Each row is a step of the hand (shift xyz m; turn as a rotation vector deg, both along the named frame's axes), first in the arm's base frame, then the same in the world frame.
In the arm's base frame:
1: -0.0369 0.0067 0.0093 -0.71 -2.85 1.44
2: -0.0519 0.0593 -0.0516 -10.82 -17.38 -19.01
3: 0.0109 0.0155 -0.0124 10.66 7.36 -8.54
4: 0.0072 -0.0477 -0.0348 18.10 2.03 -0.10
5: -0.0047 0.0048 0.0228 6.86 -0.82 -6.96
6: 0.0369 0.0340 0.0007 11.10 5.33 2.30
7: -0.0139 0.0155 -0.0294 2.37 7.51 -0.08
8: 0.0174 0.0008 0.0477 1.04 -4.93 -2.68
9: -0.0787 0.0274 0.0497 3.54 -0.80 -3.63
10: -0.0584 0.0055 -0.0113 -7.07 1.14 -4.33
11: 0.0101 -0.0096 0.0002 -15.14 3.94 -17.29
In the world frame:
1: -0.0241 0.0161 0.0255 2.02 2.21 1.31
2: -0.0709 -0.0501 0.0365 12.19 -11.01 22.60
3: -0.0072 -0.0181 -0.0116 -0.60 -12.40 -9.30
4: 0.0489 -0.0229 0.0250 6.68 -5.01 -16.19
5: -0.0088 0.0214 -0.0055 4.65 -8.02 -3.21
6: -0.0127 -0.0166 -0.0456 0.26 -1.84 -12.39
7: -0.0170 -0.0279 0.0150 -5.48 -2.47 -5.09
8: 0.0025 0.0403 -0.0307 5.09 -1.58 2.03
9: -0.0660 0.0593 0.0393 2.73 -4.08 -1.49
10: -0.0309 0.0023 0.0511 -3.85 -2.61 6.96
11: 0.0131 0.0000 -0.0047 -8.73 -13.48 16.90

